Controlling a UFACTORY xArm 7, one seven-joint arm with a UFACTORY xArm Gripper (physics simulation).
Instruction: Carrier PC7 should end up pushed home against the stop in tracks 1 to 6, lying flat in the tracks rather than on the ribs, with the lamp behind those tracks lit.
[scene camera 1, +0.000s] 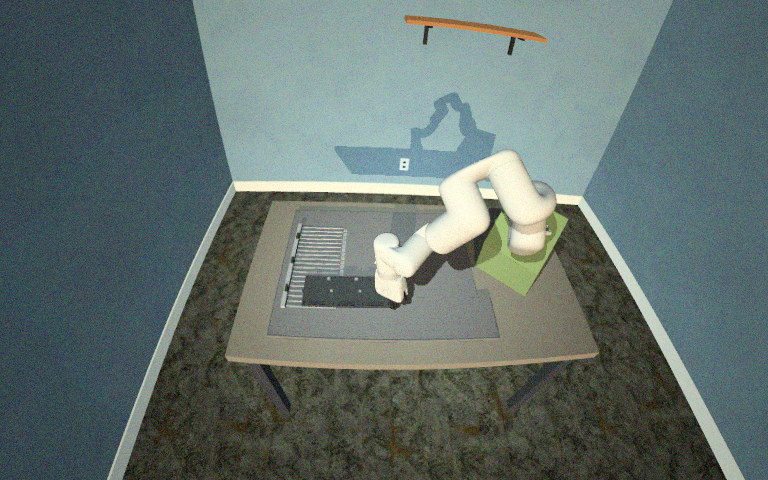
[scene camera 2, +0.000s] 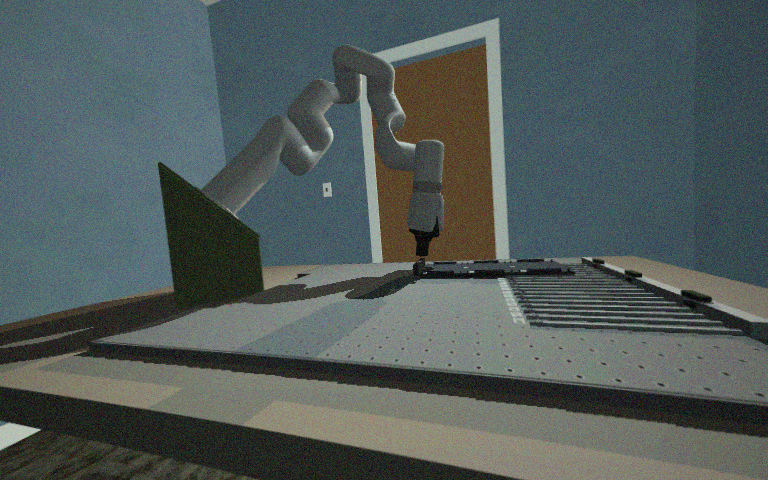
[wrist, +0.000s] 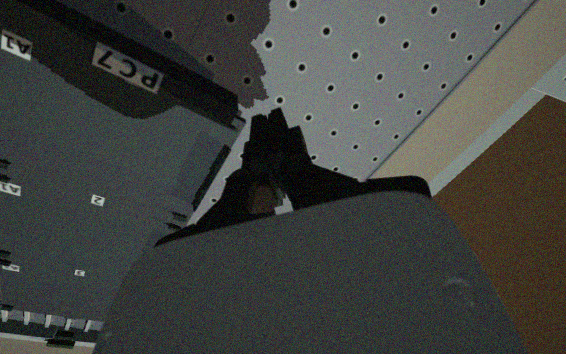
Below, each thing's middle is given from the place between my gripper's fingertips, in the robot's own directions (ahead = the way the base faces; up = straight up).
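Carrier PC7 (scene camera 1: 319, 290): from my hand, 2 cm to the right of it, 18 cm ahead of it, 2 cm below it.
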